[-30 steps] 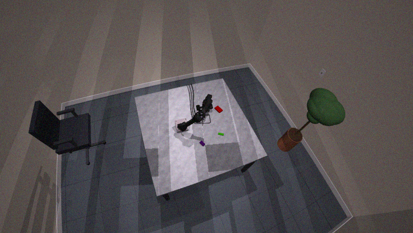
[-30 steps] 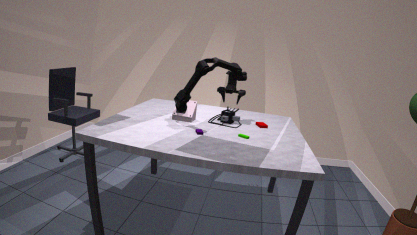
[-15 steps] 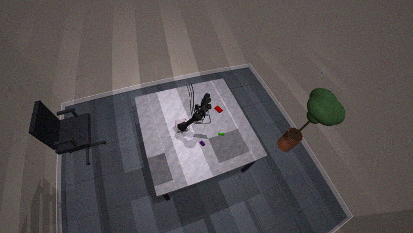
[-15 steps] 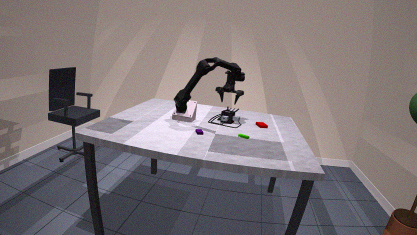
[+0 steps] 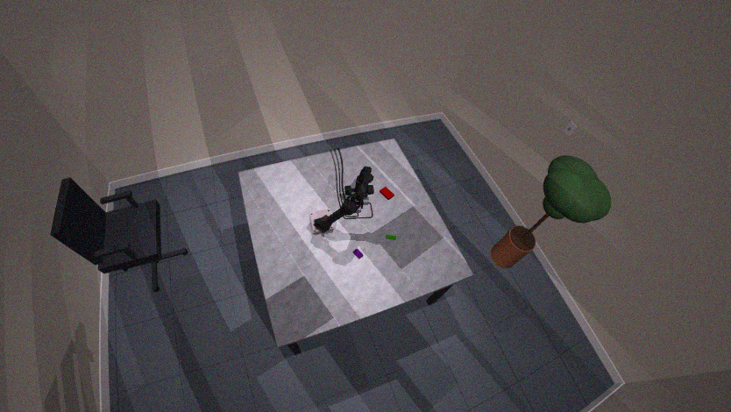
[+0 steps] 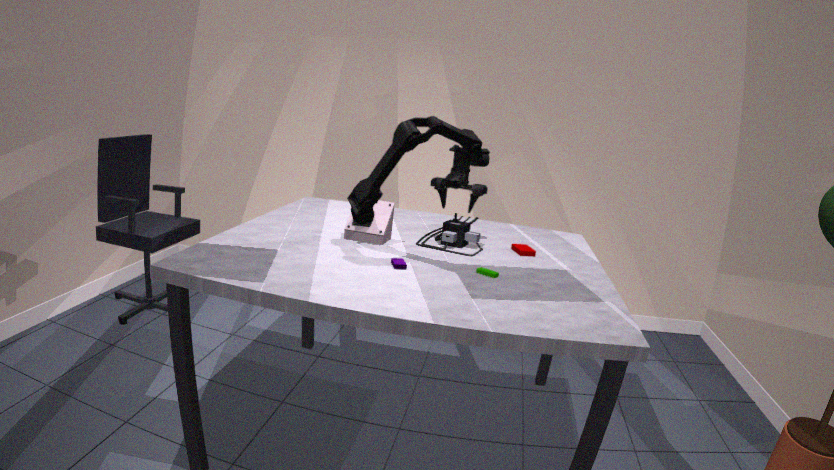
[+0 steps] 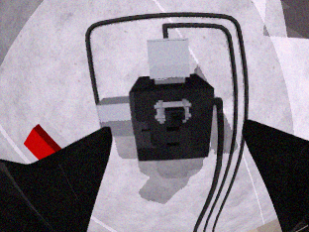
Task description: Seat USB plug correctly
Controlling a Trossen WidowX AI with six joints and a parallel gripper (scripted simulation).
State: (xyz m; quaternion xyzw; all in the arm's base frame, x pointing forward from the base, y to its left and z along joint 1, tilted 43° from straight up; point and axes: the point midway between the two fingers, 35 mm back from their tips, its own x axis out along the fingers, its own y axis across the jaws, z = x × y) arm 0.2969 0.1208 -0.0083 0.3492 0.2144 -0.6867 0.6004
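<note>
Now: gripper tip 3 cm above the grey USB plug. Round my gripper tip: green block (29 cm to the right, 14 cm ahead, 12 cm below); red block (25 cm ahead, 11 cm below, 5 cm to the left); USB socket (5 cm below, 1 cm to the left).
</note>
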